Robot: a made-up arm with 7 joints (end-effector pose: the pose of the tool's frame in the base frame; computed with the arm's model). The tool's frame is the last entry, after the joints.
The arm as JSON. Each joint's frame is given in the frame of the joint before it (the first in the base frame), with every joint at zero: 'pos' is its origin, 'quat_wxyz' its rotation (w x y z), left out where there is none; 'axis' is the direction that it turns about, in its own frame. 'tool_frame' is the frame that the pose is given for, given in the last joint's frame.
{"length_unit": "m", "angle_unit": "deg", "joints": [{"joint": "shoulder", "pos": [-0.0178, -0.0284, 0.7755], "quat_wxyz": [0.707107, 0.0, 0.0, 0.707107], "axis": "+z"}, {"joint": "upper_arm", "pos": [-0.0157, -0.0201, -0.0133], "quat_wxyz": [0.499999, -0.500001, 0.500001, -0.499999], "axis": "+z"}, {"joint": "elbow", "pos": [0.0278, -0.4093, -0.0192], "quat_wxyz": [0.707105, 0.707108, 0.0, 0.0], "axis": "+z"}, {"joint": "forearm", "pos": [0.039, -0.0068, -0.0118], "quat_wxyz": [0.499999, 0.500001, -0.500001, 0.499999], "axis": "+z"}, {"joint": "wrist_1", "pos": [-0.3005, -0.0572, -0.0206], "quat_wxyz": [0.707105, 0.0, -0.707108, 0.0], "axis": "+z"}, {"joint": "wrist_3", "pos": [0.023, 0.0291, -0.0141], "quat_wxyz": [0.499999, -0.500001, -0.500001, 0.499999], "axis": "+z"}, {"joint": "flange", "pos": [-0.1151, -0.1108, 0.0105], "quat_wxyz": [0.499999, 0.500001, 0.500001, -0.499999], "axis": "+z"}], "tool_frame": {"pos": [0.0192, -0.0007, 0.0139], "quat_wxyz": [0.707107, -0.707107, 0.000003, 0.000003]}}
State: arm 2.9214 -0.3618 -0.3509 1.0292 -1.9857 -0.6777 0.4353
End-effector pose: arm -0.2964 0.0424 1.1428 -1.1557 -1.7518 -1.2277
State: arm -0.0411 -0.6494 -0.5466 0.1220 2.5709 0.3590 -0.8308
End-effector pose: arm 0.1190 -0.1118 0.7937 -0.3147 1.0548 1.5466
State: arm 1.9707 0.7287 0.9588 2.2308 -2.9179 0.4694 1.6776
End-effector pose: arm -0.5172 0.4687 1.1563 -2.3806 -0.7480 -0.4293
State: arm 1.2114 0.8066 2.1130 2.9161 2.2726 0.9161 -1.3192
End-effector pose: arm 0.2004 0.5381 1.4083 0.0866 -1.3042 1.7867
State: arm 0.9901 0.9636 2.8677 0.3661 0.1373 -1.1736 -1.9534
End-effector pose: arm -0.0105 0.0813 1.1233 -1.3730 -0.9710 -0.1827
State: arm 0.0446 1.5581 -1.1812 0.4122 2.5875 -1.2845 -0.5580
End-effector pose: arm 0.1943 -0.1202 0.7402 -2.0570 -1.4349 1.0070
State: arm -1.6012 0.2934 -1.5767 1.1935 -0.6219 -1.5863 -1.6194
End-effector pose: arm -0.2903 -0.2590 1.1891 -0.6490 -0.2474 -0.2582
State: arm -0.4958 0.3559 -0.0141 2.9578 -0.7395 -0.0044 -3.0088
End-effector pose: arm 0.2948 -0.1482 1.5240 -1.1642 -0.0280 0.6339
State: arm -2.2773 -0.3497 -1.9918 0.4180 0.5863 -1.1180 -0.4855
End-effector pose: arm -0.0653 0.3007 0.9426 2.7656 -0.0291 0.0483
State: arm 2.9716 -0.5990 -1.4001 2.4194 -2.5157 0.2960 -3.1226
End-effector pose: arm 0.3365 0.2565 1.4372 -1.5278 0.1161 1.2218
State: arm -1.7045 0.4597 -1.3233 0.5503 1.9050 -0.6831 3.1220
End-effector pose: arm -0.2970 -0.0437 0.9045 -0.7175 -0.7932 -2.8035
